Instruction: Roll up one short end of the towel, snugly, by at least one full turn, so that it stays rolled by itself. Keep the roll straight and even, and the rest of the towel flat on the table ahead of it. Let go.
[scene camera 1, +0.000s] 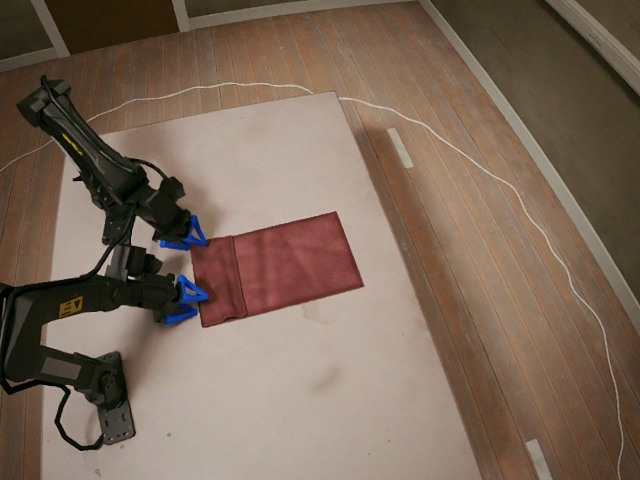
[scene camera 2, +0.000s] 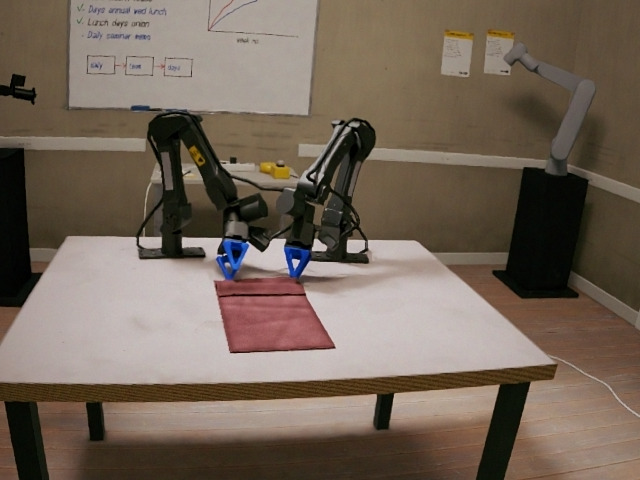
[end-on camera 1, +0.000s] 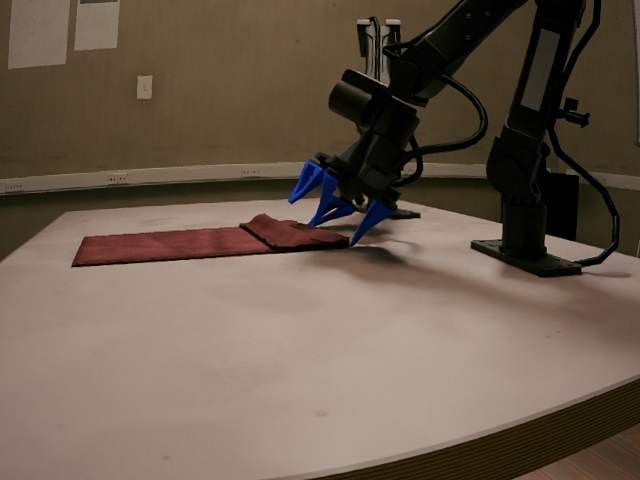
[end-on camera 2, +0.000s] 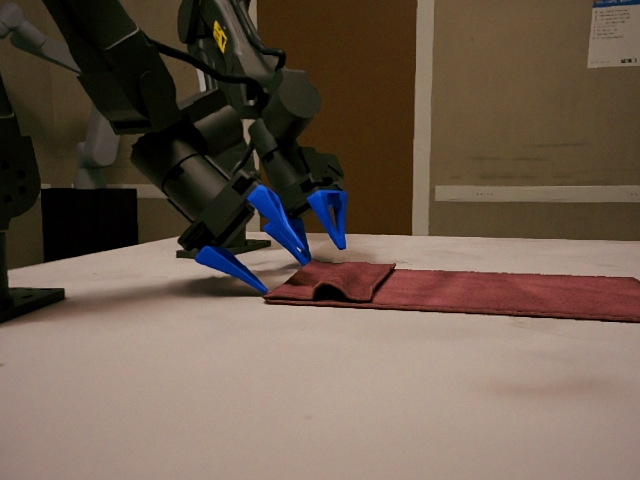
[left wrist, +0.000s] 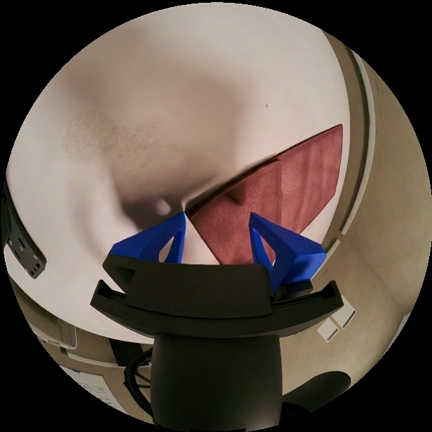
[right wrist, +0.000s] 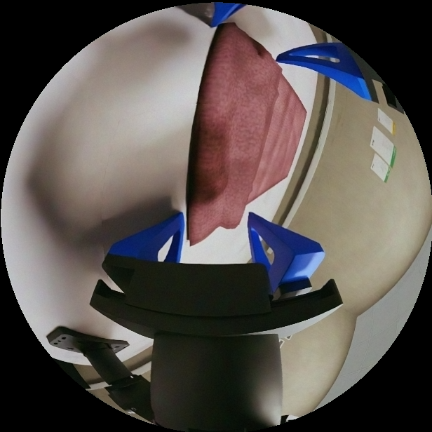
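The dark red towel (scene camera 1: 294, 263) (scene camera 2: 273, 320) (end-on camera 1: 170, 243) (end-on camera 2: 491, 291) lies flat. Its end nearest the arms carries a broad, flattened turned-over band (scene camera 1: 217, 273) (scene camera 2: 258, 287) (end-on camera 2: 346, 279) (right wrist: 225, 110), not a round roll; its side edge arches over a hollow in end-on camera 2. Inner layers are hidden. My left gripper (scene camera 1: 197, 245) (end-on camera 1: 331, 235) (end-on camera 2: 325, 253) (left wrist: 217, 217) is open and empty at the band's upper corner in scene camera 1. My right gripper (scene camera 1: 202, 305) (end-on camera 2: 285, 277) (right wrist: 215, 217) is open and empty at its lower corner, one finger low beside the end edge, one above the towel.
Both grippers are close together over the same short end. The white table (scene camera 1: 310, 413) (scene camera 2: 439, 330) carries the arm bases; the right arm's base plate (scene camera 1: 117, 413) stands at lower left in scene camera 1. A small side table with a yellow object (scene camera 2: 279, 170) stands behind the arms.
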